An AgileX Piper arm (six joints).
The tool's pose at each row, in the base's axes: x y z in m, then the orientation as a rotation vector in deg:
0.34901, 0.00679, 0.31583, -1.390, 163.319, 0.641
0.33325, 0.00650, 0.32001, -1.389, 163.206, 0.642
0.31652, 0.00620, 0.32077, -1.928, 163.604, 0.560
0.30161, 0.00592, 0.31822, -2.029, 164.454, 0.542
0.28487, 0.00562, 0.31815, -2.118, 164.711, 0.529
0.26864, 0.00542, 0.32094, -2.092, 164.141, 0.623
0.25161, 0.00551, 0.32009, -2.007, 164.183, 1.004
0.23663, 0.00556, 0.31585, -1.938, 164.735, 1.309
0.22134, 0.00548, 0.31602, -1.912, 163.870, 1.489
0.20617, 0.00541, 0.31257, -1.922, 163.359, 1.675
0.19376, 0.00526, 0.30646, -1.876, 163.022, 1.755
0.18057, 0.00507, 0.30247, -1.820, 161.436, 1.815
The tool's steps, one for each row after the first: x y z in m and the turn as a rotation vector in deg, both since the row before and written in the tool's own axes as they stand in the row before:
0.01390, 0.00001, -0.00853, 0.000, -0.113, 0.000
0.01580, 0.00000, -0.00556, 0.000, 0.405, -0.374
0.01503, 0.00007, -0.00176, -0.005, 0.851, -0.061
0.01615, 0.00012, -0.00442, -0.002, 0.258, -0.059
0.01492, 0.00023, -0.00697, -0.057, -0.571, 0.020
0.01661, 0.00053, -0.00383, -0.253, 0.039, 0.095
0.01556, 0.00040, 0.00000, -0.206, 0.550, 0.084
0.01470, 0.00031, -0.00418, -0.117, -0.865, 0.021
0.01553, 0.00026, -0.00089, -0.127, -0.511, 0.003
0.01364, 0.00007, 0.00230, -0.049, -0.338, 0.034
0.01378, 0.00008, -0.00003, -0.031, -1.587, 0.017

